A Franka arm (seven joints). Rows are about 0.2 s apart.
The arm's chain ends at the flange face. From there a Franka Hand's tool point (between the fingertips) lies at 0.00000 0.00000 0.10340 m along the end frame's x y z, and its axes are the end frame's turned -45 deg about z.
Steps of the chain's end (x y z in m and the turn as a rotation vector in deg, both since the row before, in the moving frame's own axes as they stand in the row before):
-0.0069 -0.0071 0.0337 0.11 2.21 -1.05
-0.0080 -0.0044 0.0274 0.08 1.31 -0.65
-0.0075 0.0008 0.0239 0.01 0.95 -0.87
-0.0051 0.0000 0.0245 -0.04 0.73 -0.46
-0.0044 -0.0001 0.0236 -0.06 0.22 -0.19
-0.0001 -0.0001 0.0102 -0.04 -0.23 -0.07
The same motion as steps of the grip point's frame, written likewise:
0.0031 -0.0072 0.0336 -1.48 1.64 -1.05
-0.0008 -0.0072 0.0274 -0.87 0.98 -0.65
-0.0046 -0.0035 0.0239 -0.66 0.68 -0.87
-0.0027 -0.0026 0.0245 -0.54 0.49 -0.46
-0.0028 -0.0028 0.0236 -0.20 0.11 -0.19
-0.0003 -0.0004 0.0102 0.13 -0.19 -0.07

